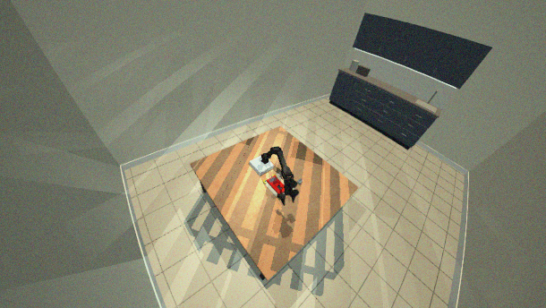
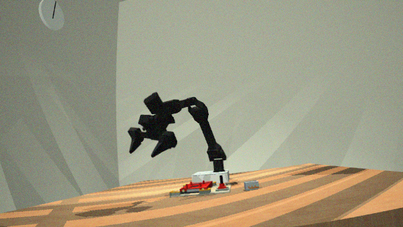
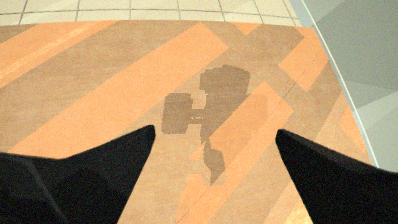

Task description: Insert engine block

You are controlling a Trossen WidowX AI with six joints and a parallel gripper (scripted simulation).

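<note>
Right now my gripper tip is 370 mm to the right of the grey engine block, 150 mm above it and 120 mm past it.
</note>
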